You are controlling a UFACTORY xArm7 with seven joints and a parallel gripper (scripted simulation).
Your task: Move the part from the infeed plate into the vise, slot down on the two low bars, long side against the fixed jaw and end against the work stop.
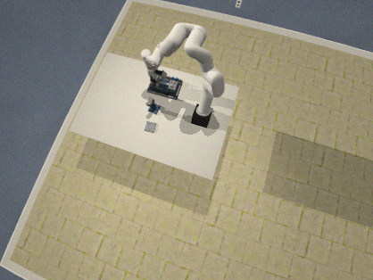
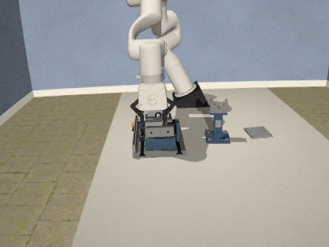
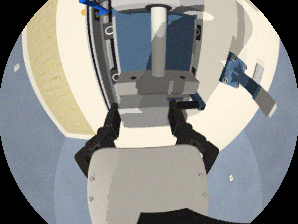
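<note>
The part lies 20 mm below my hand. Round my hand: V-block post 10 mm behind, 250 mm to the left, 50 mm below; then air cylinder 160 mm behind, 50 mm to the left, 30 mm below; then infeed plate 430 mm to the left, 100 mm below.
</note>
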